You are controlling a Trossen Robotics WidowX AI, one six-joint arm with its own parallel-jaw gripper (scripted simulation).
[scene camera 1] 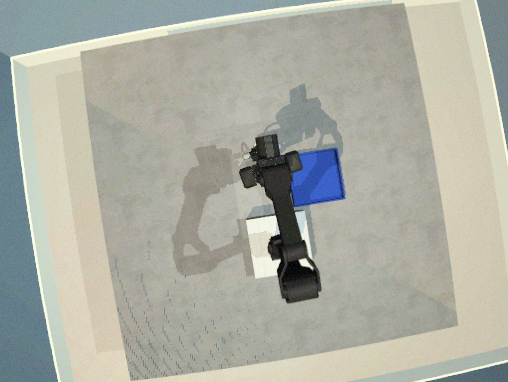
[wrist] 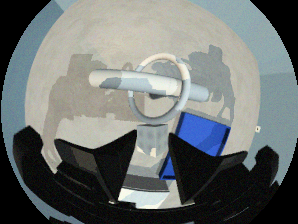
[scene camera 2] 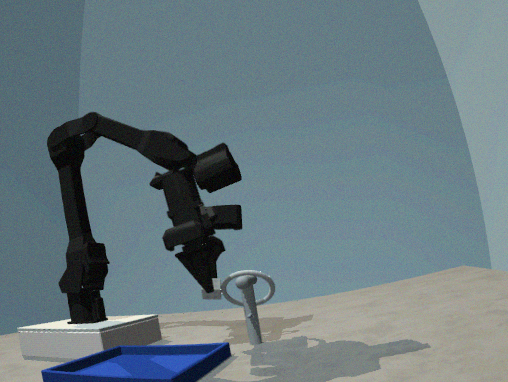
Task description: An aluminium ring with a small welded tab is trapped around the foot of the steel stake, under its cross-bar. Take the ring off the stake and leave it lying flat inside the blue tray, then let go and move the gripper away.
Labels:
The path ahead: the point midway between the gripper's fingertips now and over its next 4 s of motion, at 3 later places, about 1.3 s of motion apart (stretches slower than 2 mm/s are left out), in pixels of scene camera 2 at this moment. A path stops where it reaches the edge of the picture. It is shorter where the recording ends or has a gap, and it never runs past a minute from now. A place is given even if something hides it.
My gripper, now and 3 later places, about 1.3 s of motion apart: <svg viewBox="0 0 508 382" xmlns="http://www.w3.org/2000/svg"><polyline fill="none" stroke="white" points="213,292 216,288 219,282 221,280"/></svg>

